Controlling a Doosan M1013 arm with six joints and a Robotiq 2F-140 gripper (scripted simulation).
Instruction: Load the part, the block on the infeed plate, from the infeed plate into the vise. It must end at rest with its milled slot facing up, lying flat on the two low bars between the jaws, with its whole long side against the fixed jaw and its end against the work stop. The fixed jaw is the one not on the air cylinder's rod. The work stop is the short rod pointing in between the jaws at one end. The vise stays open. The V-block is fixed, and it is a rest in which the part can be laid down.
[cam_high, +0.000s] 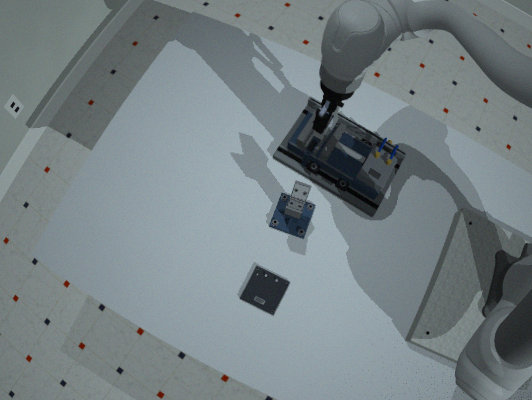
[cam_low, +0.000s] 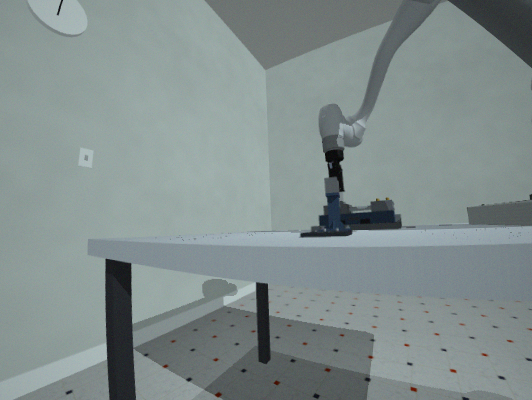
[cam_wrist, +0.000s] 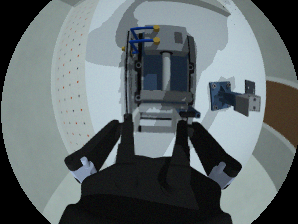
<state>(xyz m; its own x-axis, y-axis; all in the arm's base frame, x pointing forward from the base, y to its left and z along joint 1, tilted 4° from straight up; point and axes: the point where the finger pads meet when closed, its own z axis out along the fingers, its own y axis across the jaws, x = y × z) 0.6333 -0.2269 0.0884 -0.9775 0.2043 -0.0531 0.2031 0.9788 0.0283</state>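
Now: the part 20 mm below my hand. From my hand the other things lie so: vise (70 mm behind, 30 mm to the left, 80 mm below); air cylinder (160 mm behind, 50 mm to the left, 40 mm below).
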